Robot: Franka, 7 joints.
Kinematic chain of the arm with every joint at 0, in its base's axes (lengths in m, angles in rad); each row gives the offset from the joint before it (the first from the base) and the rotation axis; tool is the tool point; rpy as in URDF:
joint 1: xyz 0 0 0.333 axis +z
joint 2: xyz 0 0 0 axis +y
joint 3: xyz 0 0 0.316 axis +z
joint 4: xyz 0.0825 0 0 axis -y
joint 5: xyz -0.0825 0 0.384 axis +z
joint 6: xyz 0 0 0 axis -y
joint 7: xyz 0.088 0 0 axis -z
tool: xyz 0 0 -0.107 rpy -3.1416 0 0
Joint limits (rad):
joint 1: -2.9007..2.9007
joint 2: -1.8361..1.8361
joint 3: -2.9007..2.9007
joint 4: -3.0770..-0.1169
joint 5: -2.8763..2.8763
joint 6: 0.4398..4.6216
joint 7: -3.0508..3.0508
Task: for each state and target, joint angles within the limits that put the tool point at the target. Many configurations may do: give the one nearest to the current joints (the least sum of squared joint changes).
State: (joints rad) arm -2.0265 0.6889 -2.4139 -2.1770 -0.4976 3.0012 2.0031
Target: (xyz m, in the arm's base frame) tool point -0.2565 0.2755 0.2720
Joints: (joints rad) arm -1.8596 0.4175 -2.0961 -2.8509 -0.5781 2.9040 2.0031
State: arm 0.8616 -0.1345 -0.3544 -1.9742 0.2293 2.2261 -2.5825
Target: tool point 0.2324 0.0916 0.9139
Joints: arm 0.8240 -0.8379 -0.2000 -1.8387 0.2394 2.1603 -2.5825
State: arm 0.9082 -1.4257 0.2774 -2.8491 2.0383 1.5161 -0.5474
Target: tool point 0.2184 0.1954 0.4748
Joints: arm 0.5008 -0.9595 -0.0332 -2.9990 2.0968 1.7684 -0.5474
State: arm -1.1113 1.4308 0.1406 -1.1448 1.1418 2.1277 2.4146
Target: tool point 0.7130 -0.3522 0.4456
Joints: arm -0.7920 0.8657 0.4600 -0.9880 1.1648 2.0072 2.4146
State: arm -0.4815 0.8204 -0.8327 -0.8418 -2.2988 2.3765 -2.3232
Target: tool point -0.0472 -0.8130 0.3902
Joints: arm -1.1074 1.0821 -0.9490 -1.0575 -2.2963 2.3774 -2.3232
